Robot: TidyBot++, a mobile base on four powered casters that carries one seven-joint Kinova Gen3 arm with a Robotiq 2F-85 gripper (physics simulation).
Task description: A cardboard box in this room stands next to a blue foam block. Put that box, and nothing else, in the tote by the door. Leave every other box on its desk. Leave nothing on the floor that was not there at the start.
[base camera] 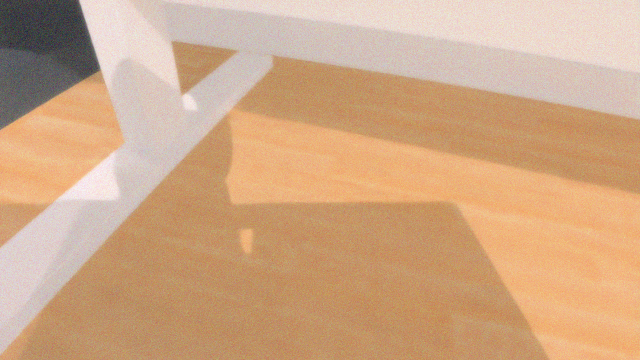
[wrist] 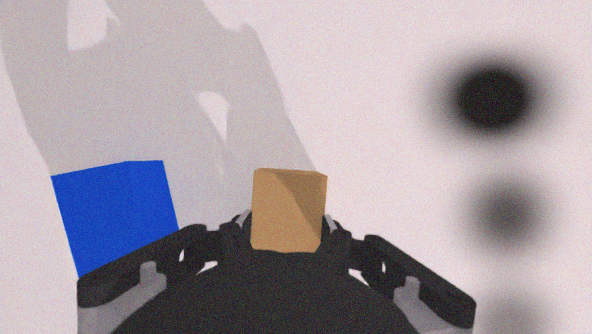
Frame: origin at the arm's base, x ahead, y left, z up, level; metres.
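Seen in the pictures: gripper, fingertip midpoint: (wrist: 287, 222).
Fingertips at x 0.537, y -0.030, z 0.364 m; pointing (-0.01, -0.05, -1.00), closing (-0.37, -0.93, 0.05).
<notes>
A point is followed by its place in that frame.
The cardboard box (wrist: 287, 212) {x 0.548, y -0.034, z 0.374 m} is a small tan box in the wrist view, low in the middle, over the white desk top. My gripper (wrist: 287, 222) {x 0.537, y -0.030, z 0.364 m} is shut on it, with a finger against its left side and a finger against its right side. The blue foam block (wrist: 117, 215) {x 0.589, y 0.097, z 0.369 m} stands to the left of the box, apart from it, partly hidden by my left finger linkage. Whether the box touches the desk cannot be told. The tote does not show in these views.
The white desk (base camera: 400, 65) (wrist: 380, 125) {x 0.593, y -0.157, z 0.324 m} crosses the top of the base view, with its leg (base camera: 145, 95) {x 0.524, y 0.184, z -0.282 m} and foot bar (base camera: 165, 150) {x 0.531, y 0.179, z -0.372 m} at the left. Wooden floor (base camera: 350, 165) {x 0.528, y -0.086, z -0.396 m} lies beneath. Dark blurred spots (wrist: 492, 100) {x 0.580, y -0.294, z 0.324 m} show at the right of the wrist view.
</notes>
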